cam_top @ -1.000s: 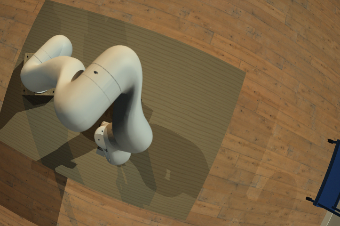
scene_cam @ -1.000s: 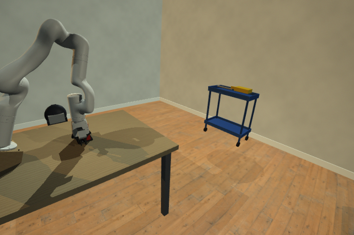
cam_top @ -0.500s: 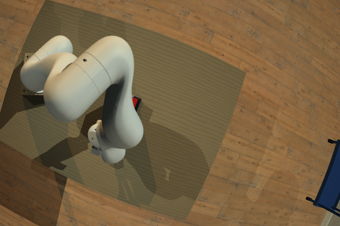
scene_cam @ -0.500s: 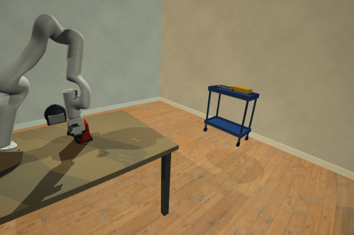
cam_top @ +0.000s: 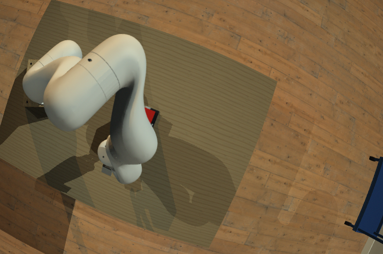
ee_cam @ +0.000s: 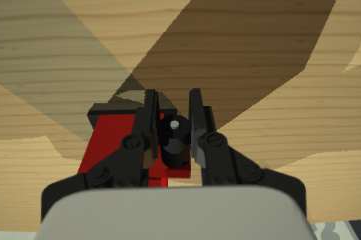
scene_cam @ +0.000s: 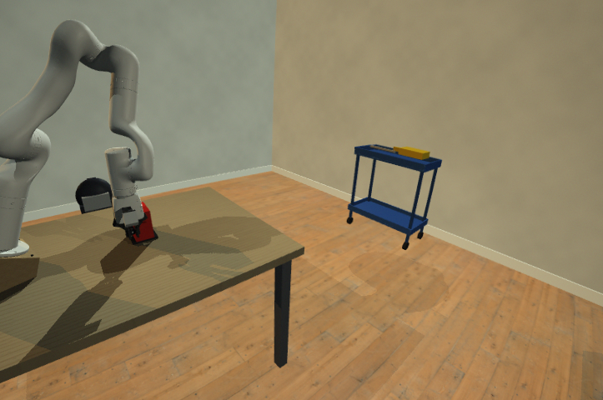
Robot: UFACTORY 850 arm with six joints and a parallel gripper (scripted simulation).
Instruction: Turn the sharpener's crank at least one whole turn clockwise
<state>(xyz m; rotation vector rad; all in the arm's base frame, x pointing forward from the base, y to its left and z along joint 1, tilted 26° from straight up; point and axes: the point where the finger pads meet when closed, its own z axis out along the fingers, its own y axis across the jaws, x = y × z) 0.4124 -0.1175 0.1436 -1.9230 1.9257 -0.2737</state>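
Right now the black crank knob is 20 mm to the left of my hand.
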